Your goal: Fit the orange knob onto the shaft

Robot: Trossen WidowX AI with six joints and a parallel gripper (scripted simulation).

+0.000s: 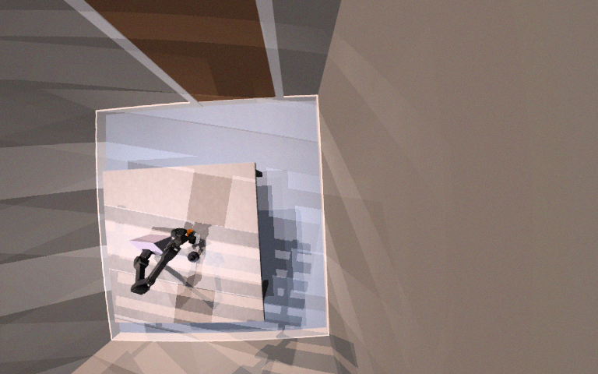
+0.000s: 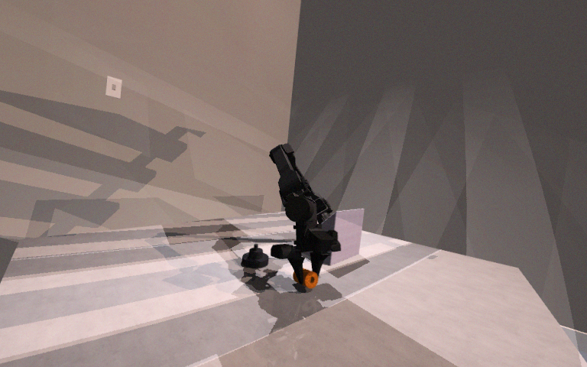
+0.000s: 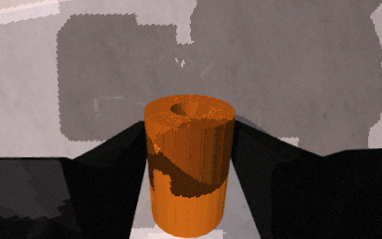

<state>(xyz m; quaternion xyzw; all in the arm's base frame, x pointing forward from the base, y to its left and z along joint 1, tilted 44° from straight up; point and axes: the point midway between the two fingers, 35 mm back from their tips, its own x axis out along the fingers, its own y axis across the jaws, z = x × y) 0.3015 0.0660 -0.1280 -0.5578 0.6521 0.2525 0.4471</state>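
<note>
The dark round pedestal is 10 mm ahead of my gripper tip, 210 mm to the right of it and 10 mm above it. From my gripper tip the other things lie so: orange knob 20 mm to the right, 10 mm above.
</note>
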